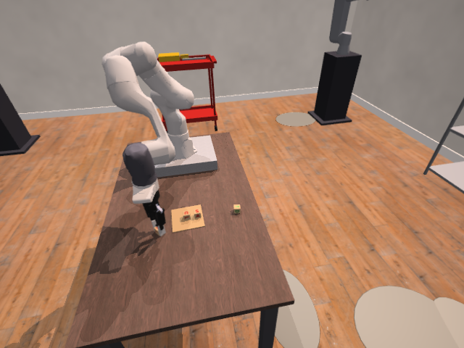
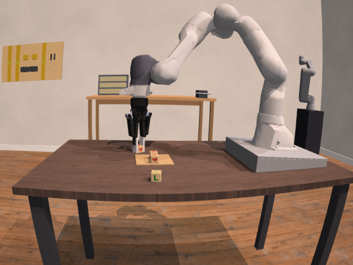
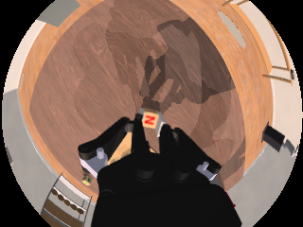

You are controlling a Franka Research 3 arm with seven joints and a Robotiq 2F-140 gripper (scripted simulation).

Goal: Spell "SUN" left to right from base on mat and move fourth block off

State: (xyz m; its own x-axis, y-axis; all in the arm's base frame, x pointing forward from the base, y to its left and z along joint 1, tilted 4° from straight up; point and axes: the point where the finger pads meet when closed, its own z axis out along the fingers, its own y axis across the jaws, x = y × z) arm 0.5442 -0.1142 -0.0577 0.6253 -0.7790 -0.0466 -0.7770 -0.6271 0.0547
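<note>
Right now the U block is 6 cm behind my hand, 12 cm to the left of it and 2 cm below it. The rest, counted from my hand: mat: 6 cm behind, 12 cm to the left, 3 cm below; then S block: 6 cm behind, 17 cm to the left, 2 cm below; then N block: 2 cm below.
</note>
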